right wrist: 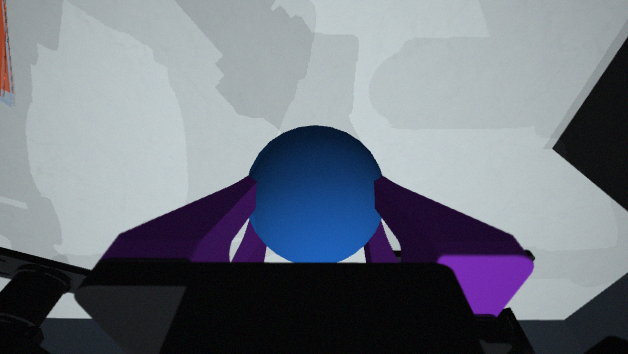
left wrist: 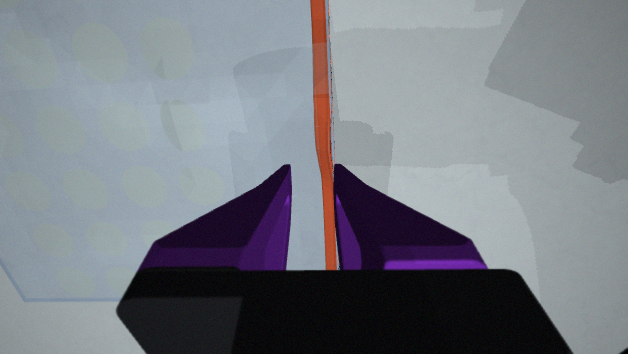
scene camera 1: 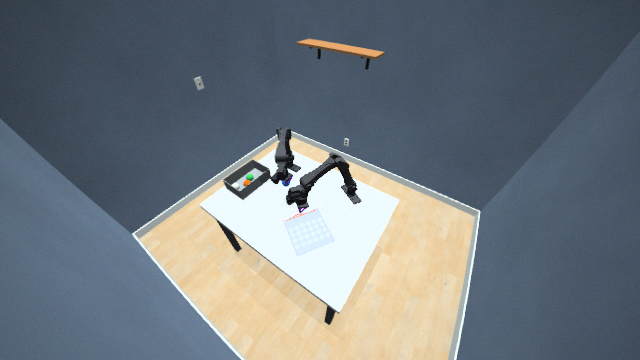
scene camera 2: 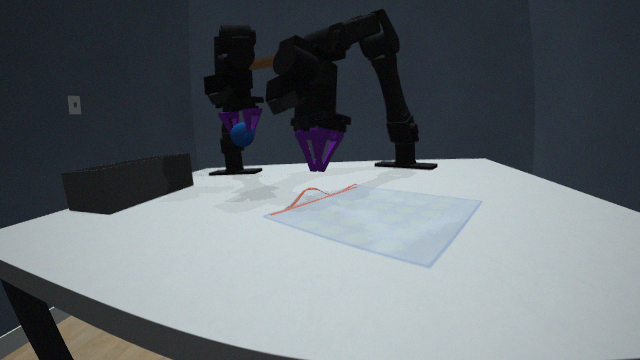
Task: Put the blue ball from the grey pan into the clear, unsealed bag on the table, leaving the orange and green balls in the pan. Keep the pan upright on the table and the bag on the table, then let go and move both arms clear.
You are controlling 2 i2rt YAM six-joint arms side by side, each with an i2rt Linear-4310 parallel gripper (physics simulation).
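Observation:
The blue ball (scene camera 1: pixel 285 183) (scene camera 2: pixel 242 134) (right wrist: pixel 315 195) is gripped between the fingers of my right gripper (scene camera 1: pixel 287 180) (scene camera 2: pixel 241 131) (right wrist: pixel 315 176), held above the table to the right of the grey pan (scene camera 1: pixel 256 185) (scene camera 2: pixel 127 185) (right wrist: pixel 600 120). The pan is upright and holds the orange ball (scene camera 1: pixel 247 183) and green ball (scene camera 1: pixel 250 177). The clear bag (scene camera 1: pixel 309 232) (scene camera 2: pixel 375 220) (left wrist: pixel 100 90) lies flat, its orange-edged mouth toward the arms; one edge strip arches up slightly. My left gripper (scene camera 1: pixel 302 210) (scene camera 2: pixel 317 170) (left wrist: pixel 312 176) is almost closed and empty, just above the mouth.
A white ball (scene camera 1: pixel 236 186) is also in the pan. The white table (scene camera 1: pixel 360 220) (scene camera 2: pixel 225 285) carries both arm bases. An orange shelf (scene camera 1: pixel 341 48) is on the wall behind. The left arm stands between the held ball and the table's right side.

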